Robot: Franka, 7 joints.
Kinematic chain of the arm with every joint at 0, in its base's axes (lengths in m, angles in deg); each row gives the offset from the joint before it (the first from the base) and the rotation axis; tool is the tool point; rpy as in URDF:
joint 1: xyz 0 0 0.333 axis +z
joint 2: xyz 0 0 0 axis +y
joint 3: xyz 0 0 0.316 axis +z
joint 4: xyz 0.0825 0 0 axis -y
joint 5: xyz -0.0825 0 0.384 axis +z
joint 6: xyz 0 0 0 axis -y
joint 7: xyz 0.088 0 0 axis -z
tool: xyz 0 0 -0.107 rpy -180 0 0
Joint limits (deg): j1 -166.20..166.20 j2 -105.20..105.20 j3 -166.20..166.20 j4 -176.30..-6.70 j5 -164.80..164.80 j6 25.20..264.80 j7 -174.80..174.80
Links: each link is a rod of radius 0.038 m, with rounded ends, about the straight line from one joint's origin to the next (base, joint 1, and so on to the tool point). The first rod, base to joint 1, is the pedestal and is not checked.
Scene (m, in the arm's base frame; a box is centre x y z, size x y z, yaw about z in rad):
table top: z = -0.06
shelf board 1: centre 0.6 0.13 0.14 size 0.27 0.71 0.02 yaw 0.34
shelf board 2: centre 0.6 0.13 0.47 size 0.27 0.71 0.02 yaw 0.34
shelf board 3: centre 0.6 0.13 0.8 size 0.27 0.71 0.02 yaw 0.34
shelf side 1: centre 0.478 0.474 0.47 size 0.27 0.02 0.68 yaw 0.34
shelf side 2: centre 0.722 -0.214 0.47 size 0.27 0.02 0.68 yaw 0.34
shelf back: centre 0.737 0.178 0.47 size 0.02 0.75 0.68 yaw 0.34
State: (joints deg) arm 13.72 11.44 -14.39 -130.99 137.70 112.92 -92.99
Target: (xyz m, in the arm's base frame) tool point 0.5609 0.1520 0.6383
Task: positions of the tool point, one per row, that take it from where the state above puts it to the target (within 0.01 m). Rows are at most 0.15 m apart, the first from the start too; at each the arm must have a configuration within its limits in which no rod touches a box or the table.
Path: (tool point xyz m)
1: 0.5016 0.0074 0.3127
2: 0.4433 -0.0133 0.3125
3: 0.3833 -0.0230 0.3052
4: 0.3953 0.0114 0.4168
5: 0.3713 0.0421 0.5312
6: 0.3121 0.0639 0.6383
7: 0.3714 0.0764 0.6577
8: 0.4345 0.0957 0.6648
9: 0.4986 0.1213 0.6585
10: 0.5609 0.1520 0.6382

